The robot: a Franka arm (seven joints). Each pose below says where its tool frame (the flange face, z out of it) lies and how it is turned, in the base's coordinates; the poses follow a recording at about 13 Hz.
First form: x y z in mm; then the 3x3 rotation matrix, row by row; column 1 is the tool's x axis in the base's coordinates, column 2 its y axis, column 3 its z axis. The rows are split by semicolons.
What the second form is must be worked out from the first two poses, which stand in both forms.
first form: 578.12 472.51 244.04; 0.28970 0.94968 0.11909; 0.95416 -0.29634 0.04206; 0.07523 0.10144 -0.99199
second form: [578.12 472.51 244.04 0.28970 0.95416 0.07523 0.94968 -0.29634 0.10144]
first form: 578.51 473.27 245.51; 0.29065 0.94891 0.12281; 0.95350 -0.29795 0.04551; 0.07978 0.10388 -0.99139
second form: [578.51 473.27 245.51 0.29065 0.95350 0.07978 0.94891 -0.29795 0.10388]
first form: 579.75 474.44 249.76; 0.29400 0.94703 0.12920; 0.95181 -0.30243 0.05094; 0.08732 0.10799 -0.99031
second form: [579.75 474.44 249.76 0.29400 0.95181 0.08732 0.94703 -0.30243 0.10799]
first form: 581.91 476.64 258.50; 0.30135 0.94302 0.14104; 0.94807 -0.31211 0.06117; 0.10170 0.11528 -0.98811
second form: [581.91 476.64 258.50 0.30135 0.94807 0.10170 0.94302 -0.31211 0.11528]
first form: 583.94 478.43 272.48; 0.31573 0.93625 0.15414; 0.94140 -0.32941 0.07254; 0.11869 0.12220 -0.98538
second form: [583.94 478.43 272.48 0.31573 0.94140 0.11869 0.93625 -0.32941 0.12220]
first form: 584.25 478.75 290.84; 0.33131 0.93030 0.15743; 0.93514 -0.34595 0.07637; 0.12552 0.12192 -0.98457
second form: [584.25 478.75 290.84 0.33131 0.93514 0.12552 0.93030 -0.34595 0.12192]
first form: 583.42 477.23 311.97; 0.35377 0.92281 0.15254; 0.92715 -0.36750 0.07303; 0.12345 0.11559 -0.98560
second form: [583.42 477.23 311.97 0.35377 0.92715 0.12345 0.92281 -0.36750 0.11559]
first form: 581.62 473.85 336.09; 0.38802 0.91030 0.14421; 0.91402 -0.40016 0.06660; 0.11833 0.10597 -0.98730
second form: [581.62 473.85 336.09 0.38802 0.91402 0.11833 0.91030 -0.40016 0.10597]
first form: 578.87 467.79 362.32; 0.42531 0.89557 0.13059; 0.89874 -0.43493 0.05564; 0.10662 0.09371 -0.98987
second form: [578.87 467.79 362.32 0.42531 0.89874 0.10662 0.89557 -0.43493 0.09371]
